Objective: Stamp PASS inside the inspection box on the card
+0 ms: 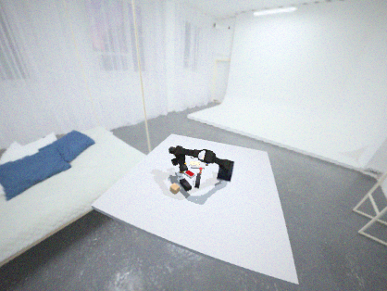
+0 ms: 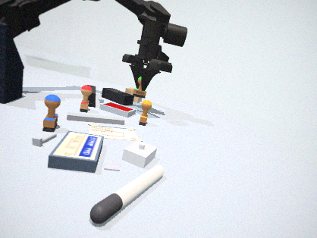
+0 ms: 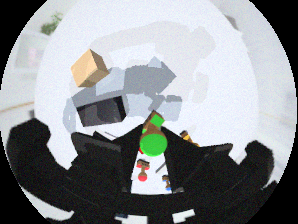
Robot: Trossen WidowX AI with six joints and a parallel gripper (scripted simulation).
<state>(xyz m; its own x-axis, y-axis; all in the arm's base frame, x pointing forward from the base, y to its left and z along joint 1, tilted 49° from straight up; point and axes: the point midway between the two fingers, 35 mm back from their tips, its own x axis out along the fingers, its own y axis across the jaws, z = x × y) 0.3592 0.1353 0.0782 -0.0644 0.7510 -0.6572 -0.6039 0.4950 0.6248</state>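
Now: the red ink pad 5 cm behind my gripper tip, 6 cm to the right of it and 7 cm below it. Round my gripper tip: green-topped stamp right at my gripper tip; orange-topped stamp 2 cm ahead, 12 cm to the right, 5 cm below; black box 8 cm behind, 9 cm to the left, 5 cm below.
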